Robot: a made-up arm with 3 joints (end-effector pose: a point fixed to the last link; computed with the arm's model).
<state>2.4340 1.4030 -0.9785</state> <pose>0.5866 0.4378 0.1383 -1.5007 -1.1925 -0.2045</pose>
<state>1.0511 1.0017 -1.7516</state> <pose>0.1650 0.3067 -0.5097 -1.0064 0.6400 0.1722</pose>
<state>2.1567 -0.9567 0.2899</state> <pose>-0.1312 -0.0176 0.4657 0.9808 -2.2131 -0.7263</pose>
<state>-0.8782 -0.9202 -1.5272</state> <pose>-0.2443 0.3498 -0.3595 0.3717 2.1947 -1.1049</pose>
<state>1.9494 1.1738 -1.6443</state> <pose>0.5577 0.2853 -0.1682 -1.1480 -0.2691 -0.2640</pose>
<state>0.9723 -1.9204 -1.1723</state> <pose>0.4600 -0.0716 -0.0918 1.6887 0.1343 -0.9193</pose>
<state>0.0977 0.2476 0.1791</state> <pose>0.2714 0.5976 -0.0817 0.0101 -0.2754 0.2482</pose>
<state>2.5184 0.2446 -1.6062</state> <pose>0.4112 0.4849 0.2996 -0.2233 -0.9075 -0.1195</pose>
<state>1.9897 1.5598 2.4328</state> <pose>0.0098 0.1093 -0.4150 -0.3865 1.4257 -1.7157</pose>
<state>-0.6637 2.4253 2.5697</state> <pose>-0.0931 -0.1369 0.3176 2.6110 -0.7975 -0.1199</pose>
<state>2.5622 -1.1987 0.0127</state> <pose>-0.1762 -0.1246 0.4230 1.4838 -2.1801 -0.4526</pose>
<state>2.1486 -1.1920 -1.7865</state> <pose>0.2575 0.3484 0.4172 1.1048 -0.3180 0.4629</pose>
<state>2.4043 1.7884 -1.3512</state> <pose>0.6350 0.1883 0.0964 -1.7658 -0.7476 -0.5597</pose>
